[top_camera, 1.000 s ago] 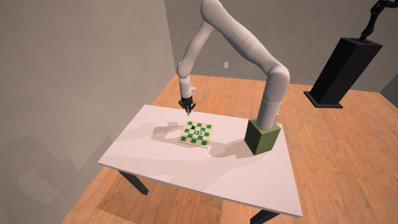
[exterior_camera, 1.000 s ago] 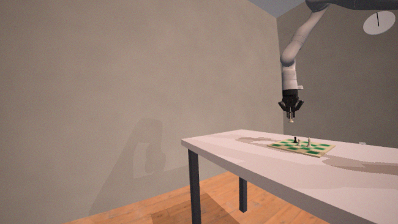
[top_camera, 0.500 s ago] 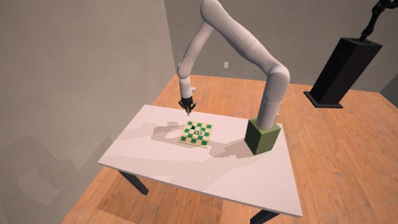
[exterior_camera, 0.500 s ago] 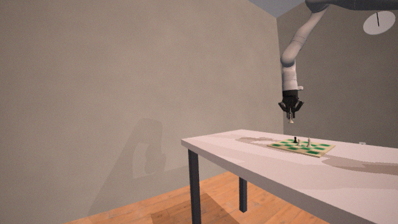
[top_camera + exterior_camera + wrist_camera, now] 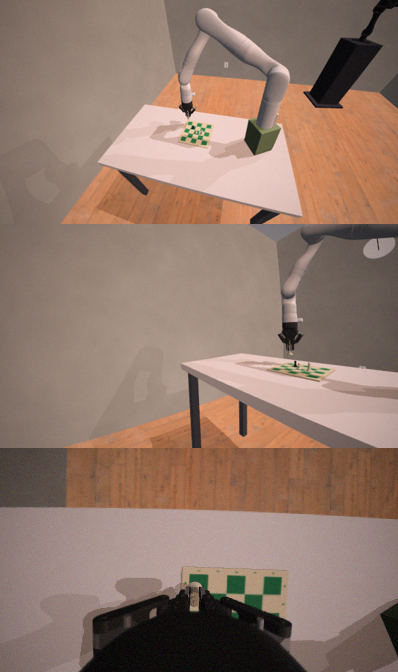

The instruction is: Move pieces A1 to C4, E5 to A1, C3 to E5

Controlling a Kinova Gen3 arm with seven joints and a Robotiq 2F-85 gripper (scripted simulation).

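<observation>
Now: hand 80 mm above the black pawn, 50 mm to the right of it and 40 mm past it. Also, from my hand: tall white piece: 10 mm below; chessboard: 100 mm below, 90 mm to the left, 70 mm behind.
</observation>
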